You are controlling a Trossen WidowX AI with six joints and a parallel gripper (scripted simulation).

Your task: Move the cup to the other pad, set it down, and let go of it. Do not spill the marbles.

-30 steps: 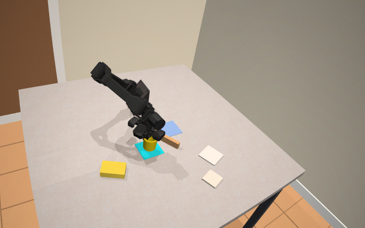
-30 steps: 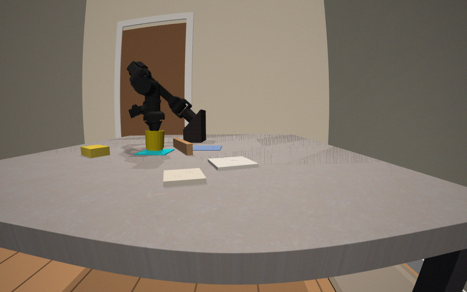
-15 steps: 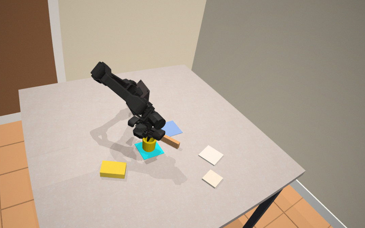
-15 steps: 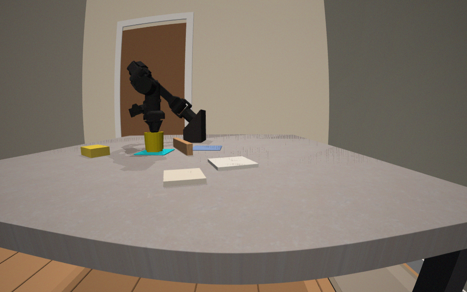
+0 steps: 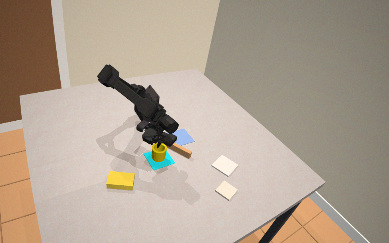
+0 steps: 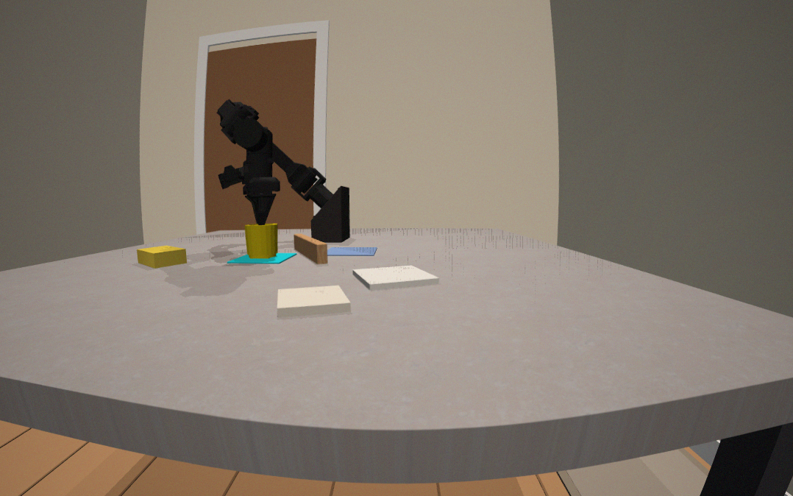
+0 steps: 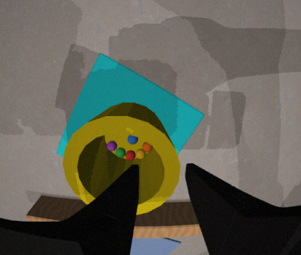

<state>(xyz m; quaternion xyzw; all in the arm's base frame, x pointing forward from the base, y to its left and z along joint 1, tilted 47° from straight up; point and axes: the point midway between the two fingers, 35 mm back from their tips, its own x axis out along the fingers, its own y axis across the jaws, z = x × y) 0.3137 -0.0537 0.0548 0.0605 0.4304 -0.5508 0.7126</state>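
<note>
Now: gripper tip 30 mm above the yellow cup, 20 mm short of it and 10 mm to the right of it. Also, from my gripper tip: blue pad (190 mm to the left, 80 mm behind, 70 mm below); then cyan pad (70 mm below, 30 mm ahead, 20 mm to the left); then wooden bar (100 mm to the left, 60 mm below, 30 mm behind).
</note>
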